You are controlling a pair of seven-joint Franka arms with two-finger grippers.
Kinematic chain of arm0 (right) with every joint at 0, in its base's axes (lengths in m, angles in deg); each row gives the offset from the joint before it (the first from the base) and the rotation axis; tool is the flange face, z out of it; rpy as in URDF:
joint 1: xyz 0 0 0.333 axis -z
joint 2: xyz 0 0 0 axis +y
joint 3: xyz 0 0 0.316 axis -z
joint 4: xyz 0.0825 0 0 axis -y
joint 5: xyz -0.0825 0 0.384 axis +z
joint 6: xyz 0 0 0 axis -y
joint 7: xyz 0.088 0 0 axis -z
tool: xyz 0 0 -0.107 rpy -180 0 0
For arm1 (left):
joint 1: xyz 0 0 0.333 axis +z
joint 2: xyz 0 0 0 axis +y
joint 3: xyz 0 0 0.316 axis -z
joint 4: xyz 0.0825 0 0 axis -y
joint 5: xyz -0.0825 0 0.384 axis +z
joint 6: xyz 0 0 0 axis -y
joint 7: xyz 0.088 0 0 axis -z
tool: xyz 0 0 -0.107 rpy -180 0 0
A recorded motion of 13 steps. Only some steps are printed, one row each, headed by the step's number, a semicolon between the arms.
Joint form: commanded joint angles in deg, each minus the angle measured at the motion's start. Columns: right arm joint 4, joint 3, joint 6, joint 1, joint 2, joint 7, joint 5; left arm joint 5, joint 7, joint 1, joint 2, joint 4, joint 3, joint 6.
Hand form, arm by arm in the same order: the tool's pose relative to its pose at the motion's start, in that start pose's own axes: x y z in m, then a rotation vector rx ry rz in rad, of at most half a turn. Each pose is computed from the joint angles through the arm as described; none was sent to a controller.
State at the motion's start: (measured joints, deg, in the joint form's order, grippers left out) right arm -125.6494 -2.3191 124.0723 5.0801 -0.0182 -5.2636 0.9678; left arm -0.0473 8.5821 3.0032 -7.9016 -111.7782 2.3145 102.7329
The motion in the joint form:
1: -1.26 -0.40 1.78 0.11 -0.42 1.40 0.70; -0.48 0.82 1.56 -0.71 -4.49 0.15 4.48
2: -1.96 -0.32 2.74 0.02 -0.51 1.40 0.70; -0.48 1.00 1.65 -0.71 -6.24 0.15 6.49
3: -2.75 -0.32 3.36 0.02 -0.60 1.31 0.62; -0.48 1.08 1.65 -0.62 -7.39 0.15 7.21
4: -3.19 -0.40 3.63 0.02 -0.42 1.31 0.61; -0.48 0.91 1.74 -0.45 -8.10 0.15 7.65
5: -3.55 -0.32 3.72 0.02 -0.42 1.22 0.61; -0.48 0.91 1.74 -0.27 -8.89 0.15 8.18
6: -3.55 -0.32 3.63 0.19 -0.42 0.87 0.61; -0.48 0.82 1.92 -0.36 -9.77 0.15 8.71
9: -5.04 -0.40 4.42 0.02 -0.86 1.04 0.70; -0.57 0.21 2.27 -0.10 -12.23 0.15 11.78
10: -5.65 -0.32 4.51 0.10 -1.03 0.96 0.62; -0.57 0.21 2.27 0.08 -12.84 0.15 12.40
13: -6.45 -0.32 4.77 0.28 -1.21 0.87 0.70; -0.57 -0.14 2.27 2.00 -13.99 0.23 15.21
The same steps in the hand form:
1: -0.0025 -0.0032 0.0034 0.0080 0.0170 0.0267; -0.0057 -0.0112 0.0245 -0.0055 0.0132 -0.0129
2: -0.0040 -0.0033 0.0066 0.0073 0.0231 0.0268; -0.0064 -0.0119 0.0360 -0.0046 0.0176 -0.0116
3: -0.0066 -0.0034 0.0110 0.0060 0.0216 0.0246; -0.0079 -0.0117 0.0453 -0.0062 0.0087 -0.0104
4: -0.0080 -0.0041 0.0156 0.0063 0.0155 0.0234; -0.0087 -0.0124 0.0521 -0.0076 0.0012 -0.0150
5: -0.0096 -0.0034 0.0183 0.0066 0.0108 0.0233; -0.0095 -0.0123 0.0594 -0.0090 -0.0064 -0.0151
6: -0.0098 -0.0019 0.0184 0.0068 0.0093 0.0201; -0.0117 -0.0135 0.0651 -0.0097 -0.0109 -0.0199
9: -0.0157 -0.0045 0.0248 0.0076 0.0047 0.0201; -0.0137 -0.0162 0.0830 -0.0102 -0.0047 -0.0377
10: -0.0187 -0.0033 0.0278 0.0068 -0.0014 0.0208; -0.0143 -0.0162 0.0886 -0.0108 -0.0076 -0.0378
13: -0.0225 -0.0019 0.0319 0.0082 -0.0075 0.0235; -0.0093 -0.0165 0.1106 -0.0125 -0.0119 -0.0428

